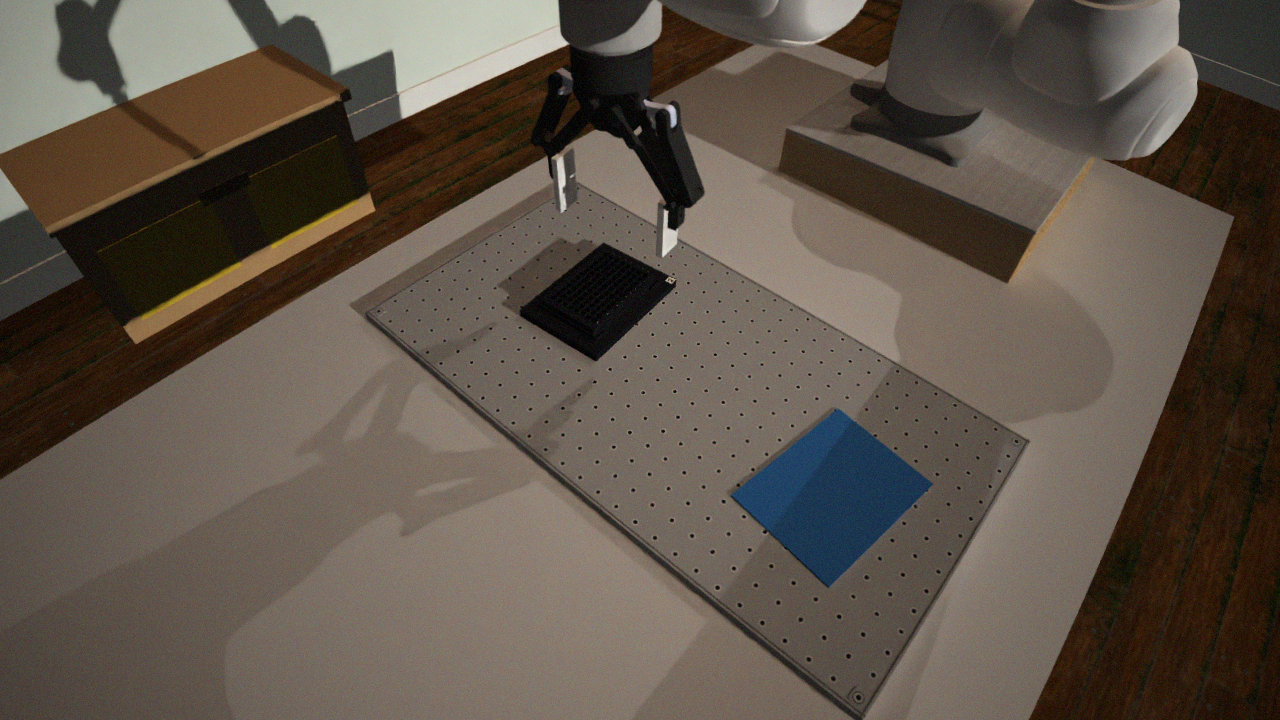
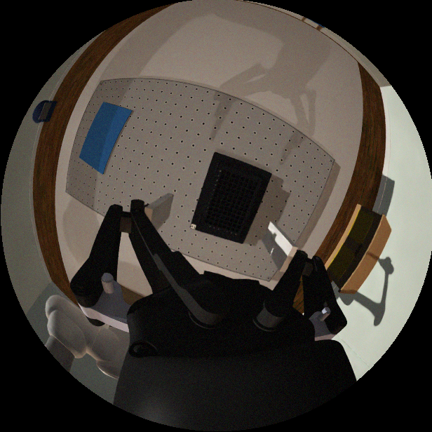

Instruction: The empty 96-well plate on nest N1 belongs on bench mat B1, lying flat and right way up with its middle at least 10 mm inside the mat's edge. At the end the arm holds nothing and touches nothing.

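Frame: origin at the arm's base, x ahead, y left, z up, level; centimetres.
Where they show: gripper, fingertip midpoint: (image 1: 615, 226); arm's base at its link origin: (image 1: 926, 124).
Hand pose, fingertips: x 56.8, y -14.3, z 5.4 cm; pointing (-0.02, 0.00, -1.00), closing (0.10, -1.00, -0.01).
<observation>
Each offset is from my fingertips to the top centre of the thing. "spot": to the spot under its first point. Level surfaces: height alone.
The black 96-well plate {dx +0.5, dy -2.1, dz -9.9 cm} (image 1: 597, 284) (image 2: 231, 200) lies flat with its wells facing up on the black nest N1 {spot: dx +7.5, dy +3.8, dz -11.3 cm} (image 1: 597, 349) (image 2: 220, 159). The line between plate and nest is hard to see in the dark. A small white mark shows at one nest corner. The blue bench mat B1 {dz -12.3 cm} (image 1: 832, 497) (image 2: 106, 137) lies flat with no plate on it. My gripper (image 1: 614, 231) (image 2: 220, 218) is open and empty, with its pads wide apart. It hangs above the board by the plate, apart from it, toward the robot-base side.
The nest and mat stand on a grey perforated board {dz -12.5 cm} (image 1: 680, 402) (image 2: 165, 130) on a pale table {dz -13.8 cm} (image 1: 295, 573) (image 2: 200, 45). The robot's base stands on a block (image 1: 904, 201) behind the board. A wooden cabinet (image 1: 179, 125) (image 2: 365, 260) stands by the wall beyond the table.
</observation>
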